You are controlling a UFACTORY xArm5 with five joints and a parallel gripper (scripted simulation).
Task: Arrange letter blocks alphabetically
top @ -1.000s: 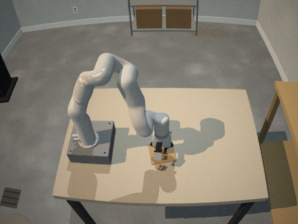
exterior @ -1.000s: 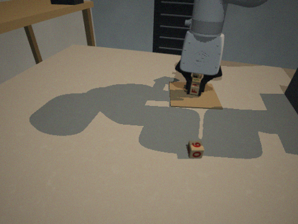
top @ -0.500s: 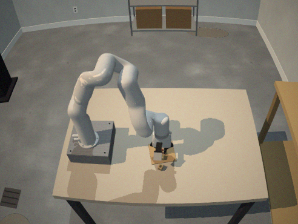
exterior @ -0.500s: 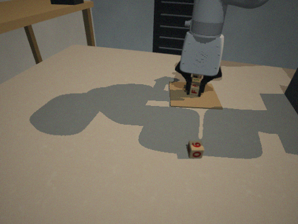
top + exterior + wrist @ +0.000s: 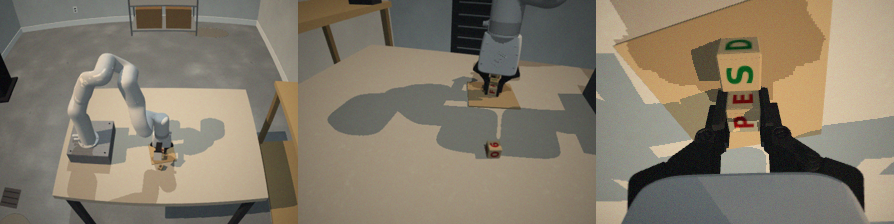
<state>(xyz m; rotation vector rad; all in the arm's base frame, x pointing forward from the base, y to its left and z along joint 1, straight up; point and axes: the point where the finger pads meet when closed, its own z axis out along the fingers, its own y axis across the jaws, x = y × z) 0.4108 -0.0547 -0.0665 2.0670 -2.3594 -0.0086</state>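
My hand is 2 cm above the tan mat. Round my hand: green-marked block: 1 cm behind, 4 cm to the right, 1 cm below; red-marked block: 1 cm ahead, 23 cm to the left, 1 cm below.
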